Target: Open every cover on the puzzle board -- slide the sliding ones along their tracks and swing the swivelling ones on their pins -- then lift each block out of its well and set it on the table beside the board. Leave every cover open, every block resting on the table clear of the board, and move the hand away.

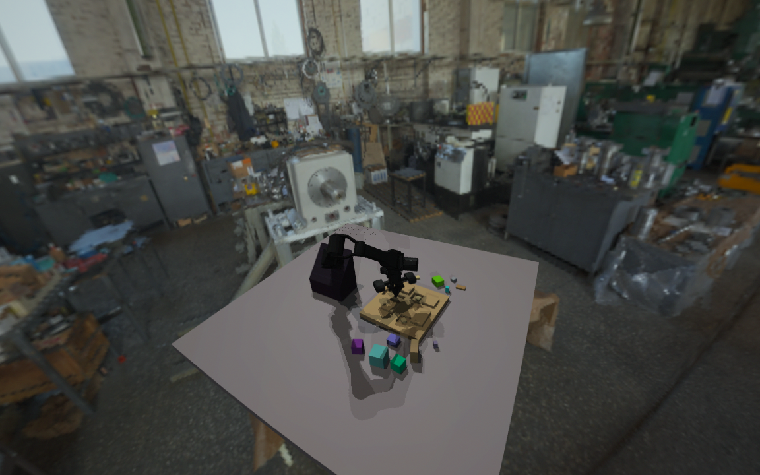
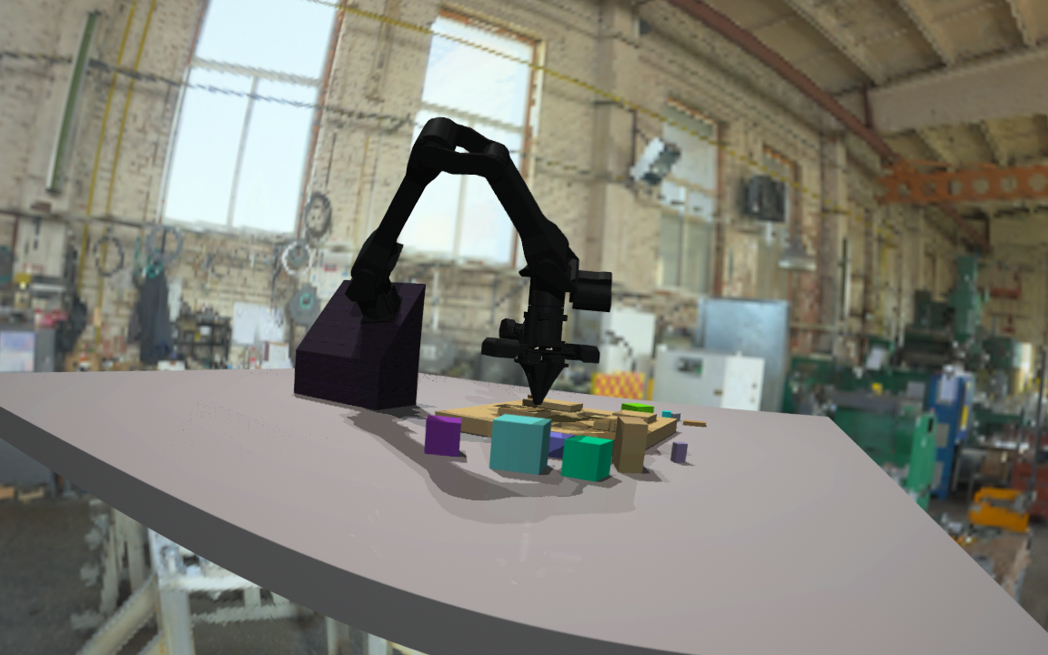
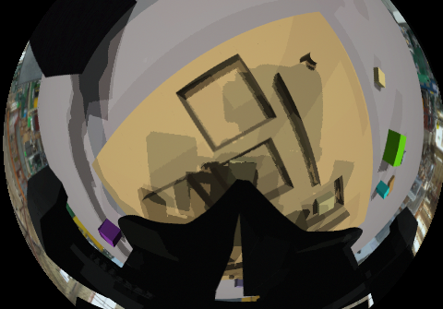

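My gripper tip is 6 cm short of the tan puzzle board, 1 cm to the left of it and 1 cm above it. Round my gripper tip: lime block: 19 cm to the left, 15 cm ahead, 2 cm below; small teal block: 21 cm ahead, 15 cm to the left, 2 cm below; violet block: 23 cm to the right, 7 cm ahead, 2 cm below.
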